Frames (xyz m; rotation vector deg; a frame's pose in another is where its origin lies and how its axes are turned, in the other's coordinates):
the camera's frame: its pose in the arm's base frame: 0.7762 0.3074 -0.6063 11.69 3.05 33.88
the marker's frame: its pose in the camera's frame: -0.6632 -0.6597 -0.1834 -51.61 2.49 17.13
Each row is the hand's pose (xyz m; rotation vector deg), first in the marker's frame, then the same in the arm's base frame.
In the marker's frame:
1: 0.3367 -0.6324 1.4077 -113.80 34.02 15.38
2: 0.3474 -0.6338 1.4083 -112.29 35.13 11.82
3: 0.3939 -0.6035 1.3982 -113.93 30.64 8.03
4: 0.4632 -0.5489 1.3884 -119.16 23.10 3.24
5: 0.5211 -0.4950 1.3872 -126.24 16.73 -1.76
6: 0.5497 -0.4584 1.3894 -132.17 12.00 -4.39
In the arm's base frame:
1: 0.5764 0.0663 0.5202 -161.06 -23.35 23.11
2: 0.5840 0.0740 0.5205 -158.86 -22.83 19.68
3: 0.5993 0.1181 0.4889 -157.52 -29.55 17.37
4: 0.6140 0.1907 0.4399 -157.76 -41.26 13.63
5: 0.6180 0.2583 0.3991 -159.58 -52.56 7.78
6: 0.6125 0.2976 0.3748 -161.67 -60.90 3.87

